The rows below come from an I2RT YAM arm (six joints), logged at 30 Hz.
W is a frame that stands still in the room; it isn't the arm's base.
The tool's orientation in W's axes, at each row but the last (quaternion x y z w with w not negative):
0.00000 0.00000 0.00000 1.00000
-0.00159 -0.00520 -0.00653 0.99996
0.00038 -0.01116 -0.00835 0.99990
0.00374 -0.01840 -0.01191 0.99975
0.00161 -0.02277 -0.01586 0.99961
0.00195 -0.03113 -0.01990 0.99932
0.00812 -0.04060 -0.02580 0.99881
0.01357 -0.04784 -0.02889 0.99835
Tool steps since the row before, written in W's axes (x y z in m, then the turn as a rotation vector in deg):
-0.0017 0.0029 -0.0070 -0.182 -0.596 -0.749
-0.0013 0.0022 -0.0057 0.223 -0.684 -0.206
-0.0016 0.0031 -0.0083 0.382 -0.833 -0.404
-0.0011 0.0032 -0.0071 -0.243 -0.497 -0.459
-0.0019 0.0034 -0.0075 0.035 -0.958 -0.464
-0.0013 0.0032 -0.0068 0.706 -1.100 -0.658
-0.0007 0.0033 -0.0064 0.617 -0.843 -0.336
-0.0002 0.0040 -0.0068 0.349 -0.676 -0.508
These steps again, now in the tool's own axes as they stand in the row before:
-0.0017 0.0029 -0.0070 -0.182 -0.596 -0.749
-0.0014 0.0022 -0.0057 0.230 -0.680 -0.211
-0.0018 0.0031 -0.0083 0.387 -0.827 -0.412
-0.0014 0.0031 -0.0071 -0.248 -0.506 -0.446
-0.0023 0.0033 -0.0074 0.044 -0.958 -0.463
-0.0018 0.0031 -0.0067 0.707 -1.075 -0.698
-0.0014 0.0031 -0.0064 0.631 -0.817 -0.373
-0.0011 0.0038 -0.0068 0.339 -0.670 -0.523

